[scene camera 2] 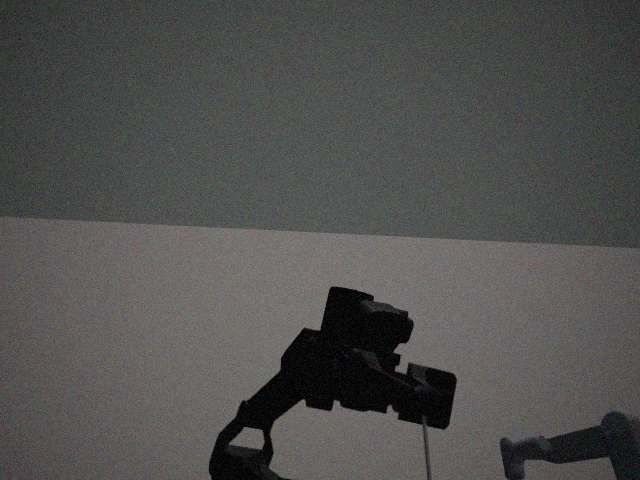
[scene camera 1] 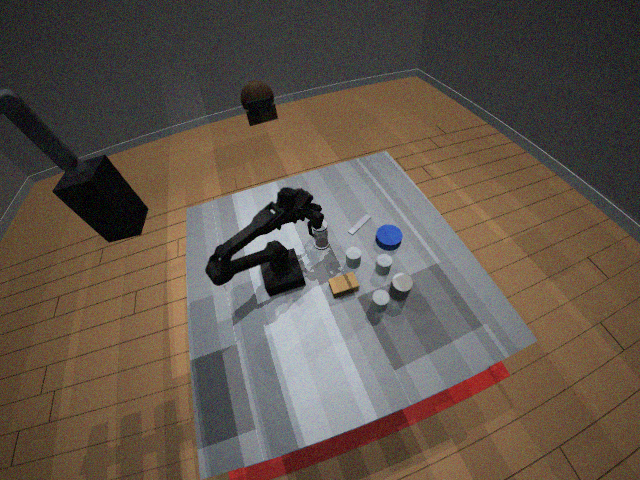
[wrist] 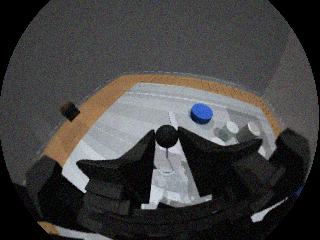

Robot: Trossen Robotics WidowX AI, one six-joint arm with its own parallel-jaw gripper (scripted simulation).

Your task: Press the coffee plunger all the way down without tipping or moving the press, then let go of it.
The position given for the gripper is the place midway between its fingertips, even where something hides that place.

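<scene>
The gripper (scene camera 2: 426,396) is visible, likewise at (scene camera 1: 318,206) and (wrist: 166,131).
</scene>
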